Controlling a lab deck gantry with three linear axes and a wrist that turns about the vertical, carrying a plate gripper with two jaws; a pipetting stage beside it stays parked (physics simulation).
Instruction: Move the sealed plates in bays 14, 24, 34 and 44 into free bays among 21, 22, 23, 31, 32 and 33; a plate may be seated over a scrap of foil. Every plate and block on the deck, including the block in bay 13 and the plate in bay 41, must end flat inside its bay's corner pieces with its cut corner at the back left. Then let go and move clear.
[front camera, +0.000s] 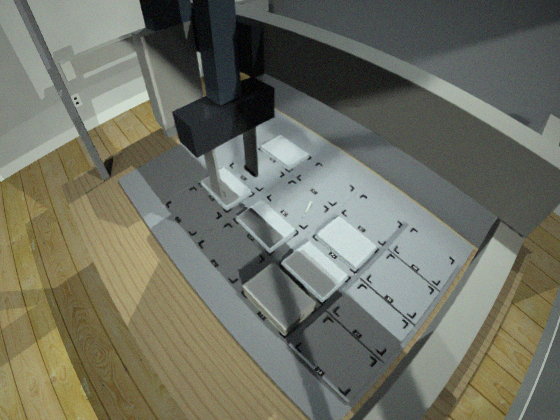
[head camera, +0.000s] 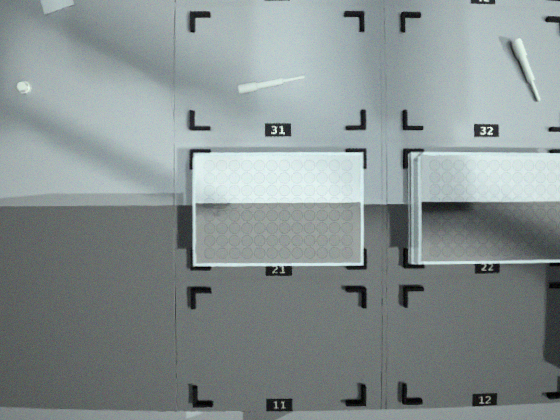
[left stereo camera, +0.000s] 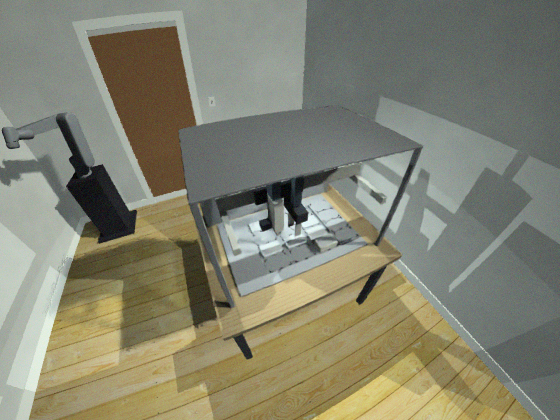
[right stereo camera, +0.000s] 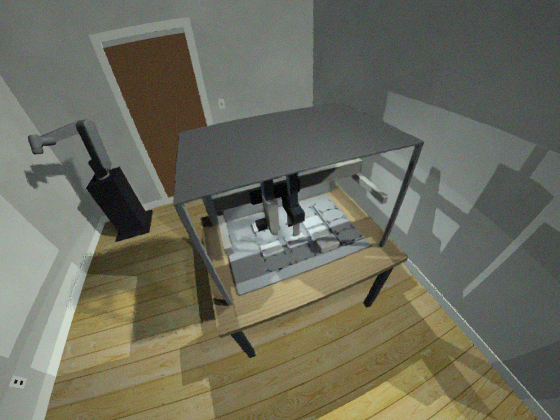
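Where they show: gripper, between the fingertips: (front camera: 235, 182) (left stereo camera: 294, 230) (right stereo camera: 293, 230); robot's base, origin of its link: (front camera: 167, 204) (head camera: 197, 401) (left stereo camera: 270, 271) (right stereo camera: 269, 271).
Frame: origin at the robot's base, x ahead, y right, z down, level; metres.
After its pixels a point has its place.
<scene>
My gripper (front camera: 234, 185) {x 0.194, y -0.105, z -0.160 m} is open and empty. It hangs above the deck; in the front view one jaw overlaps the plate (front camera: 234, 186) {x 0.084, y -0.167, z -0.014 m} (head camera: 278, 182) {x 0.064, y -0.169, z -0.014 m} in bay 21. That plate lies inside the corner pieces in the head view. Other plates lie in bay 22 (front camera: 266, 225) {x 0.235, y -0.147, z -0.014 m} (head camera: 492, 180) {x 0.222, y -0.171, z -0.014 m}, bay 23 (front camera: 315, 270) {x 0.396, y -0.147, z -0.014 m}, bay 33 (front camera: 346, 241) {x 0.393, y -0.253, z -0.014 m} and bay 41 (front camera: 285, 151) {x 0.072, y -0.361, z -0.014 m}. A taller beige block (front camera: 279, 298) {x 0.400, y -0.038, z -0.042 m} stands in bay 13. No plates show in bays 14, 24, 34 and 44. The cut corners are too small to make out.
Pale pipette tips lie in bay 31 (head camera: 270, 84) {x 0.059, y -0.244, z -0.005 m} and bay 32 (head camera: 526, 70) {x 0.259, y -0.258, z -0.005 m}. A small white piece (head camera: 23, 87) {x -0.134, y -0.246, z -0.004 m} lies left of the bays. A foil-like scrap (head camera: 57, 5) {x -0.110, y -0.312, z -0.001 m} shows at the upper left. The pale pipetting stage (left stereo camera: 276, 215) (right stereo camera: 271, 217) hangs beside my gripper.
</scene>
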